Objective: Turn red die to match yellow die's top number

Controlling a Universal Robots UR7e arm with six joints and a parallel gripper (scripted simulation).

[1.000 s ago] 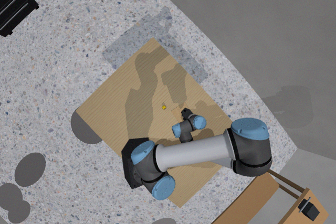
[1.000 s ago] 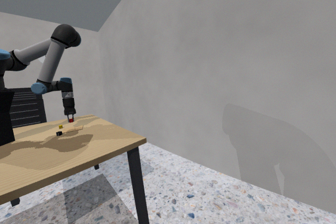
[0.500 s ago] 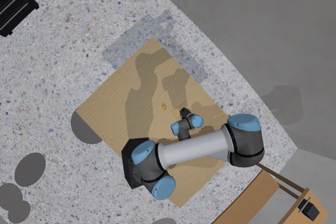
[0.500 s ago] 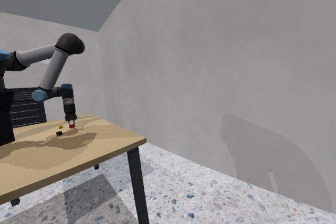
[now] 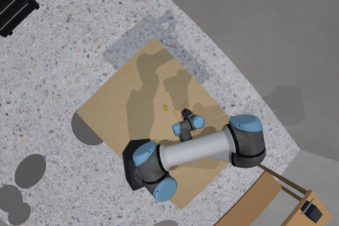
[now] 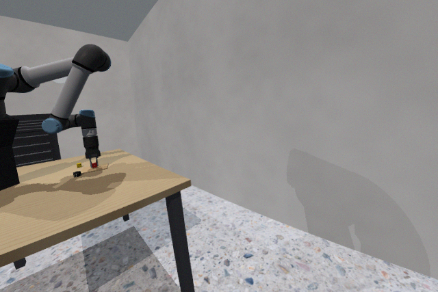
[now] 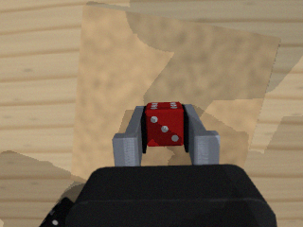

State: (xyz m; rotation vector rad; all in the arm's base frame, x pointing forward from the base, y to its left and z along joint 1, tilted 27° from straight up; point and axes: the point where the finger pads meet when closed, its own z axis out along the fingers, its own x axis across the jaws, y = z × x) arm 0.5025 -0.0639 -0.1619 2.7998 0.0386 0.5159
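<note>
The red die lies 10 mm below my hand. From my hand the other things lie so: black die 90 mm to the right, 90 mm behind, 20 mm below; then tan mat 30 mm below; then yellow die 150 mm to the left, 70 mm behind, 20 mm below.
</note>
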